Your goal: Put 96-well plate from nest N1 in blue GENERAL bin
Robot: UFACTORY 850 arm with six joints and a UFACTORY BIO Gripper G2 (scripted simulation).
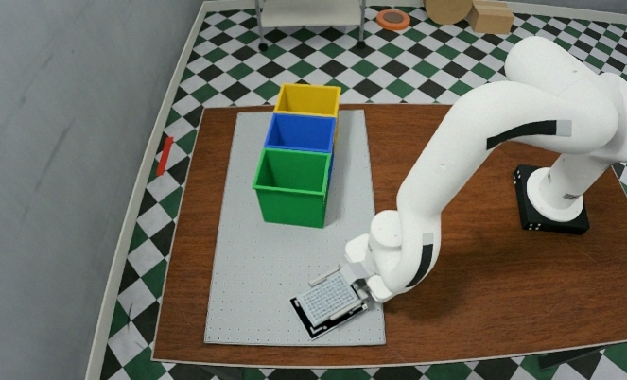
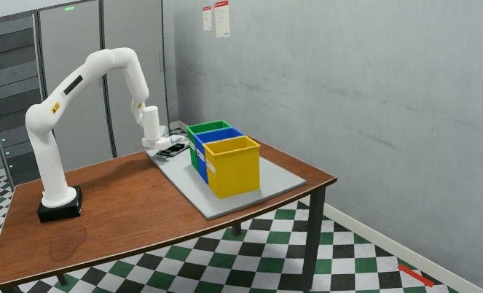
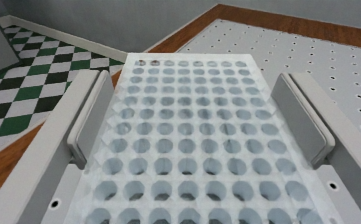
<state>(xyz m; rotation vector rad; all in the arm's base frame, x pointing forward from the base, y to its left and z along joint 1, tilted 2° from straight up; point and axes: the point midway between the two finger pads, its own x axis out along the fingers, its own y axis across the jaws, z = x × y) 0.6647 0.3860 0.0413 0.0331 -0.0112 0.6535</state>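
Right now my hand is 6 cm above the black plate nest. The rest, counted from my hand: white 96-well plate: 1 cm below; then blue bin: 12 cm ahead, 41 cm to the right, 2 cm above; then green bin: 12 cm ahead, 28 cm to the right, 2 cm above.
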